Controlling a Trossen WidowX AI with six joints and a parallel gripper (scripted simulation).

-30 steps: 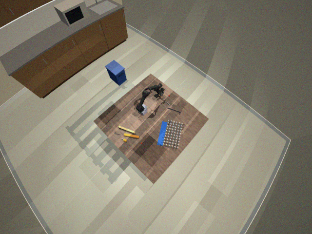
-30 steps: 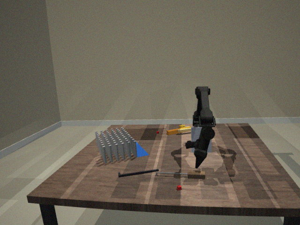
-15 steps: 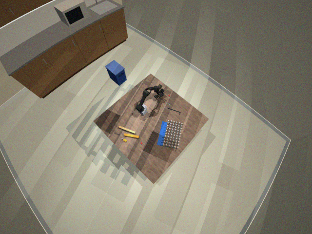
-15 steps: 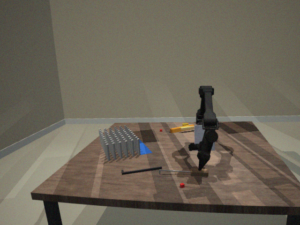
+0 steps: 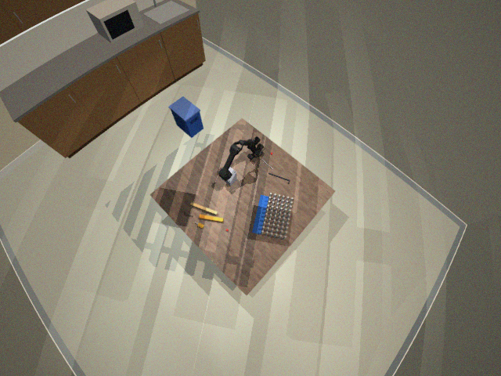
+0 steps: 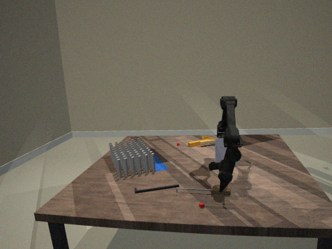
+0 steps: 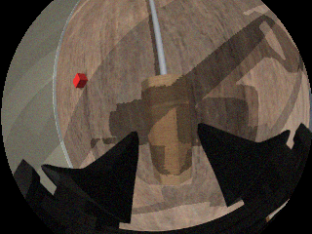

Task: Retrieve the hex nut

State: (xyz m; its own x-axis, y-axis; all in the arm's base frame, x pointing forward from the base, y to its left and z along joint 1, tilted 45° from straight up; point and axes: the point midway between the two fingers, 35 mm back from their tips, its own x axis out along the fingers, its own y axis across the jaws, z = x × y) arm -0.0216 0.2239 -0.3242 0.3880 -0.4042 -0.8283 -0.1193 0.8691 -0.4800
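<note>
Now: gripper tip 11 cm short of the pick tool and 1 cm to the right of it. Round my gripper tip: blue taped strip 48 cm ahead, 38 cm to the right, 2 cm below.
</note>
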